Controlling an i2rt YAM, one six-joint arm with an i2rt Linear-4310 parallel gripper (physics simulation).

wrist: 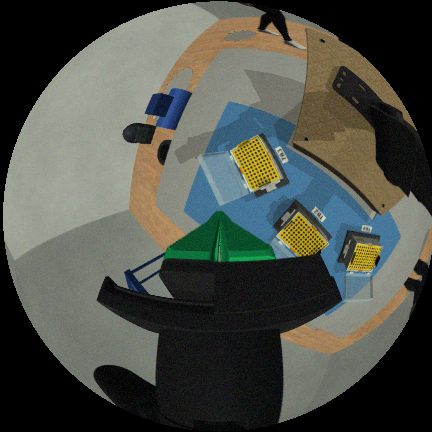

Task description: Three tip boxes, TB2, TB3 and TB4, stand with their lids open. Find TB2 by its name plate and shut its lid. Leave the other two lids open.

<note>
I see my gripper (218, 216), a clear lid (219, 168) and a clear lid (358, 287).
</note>
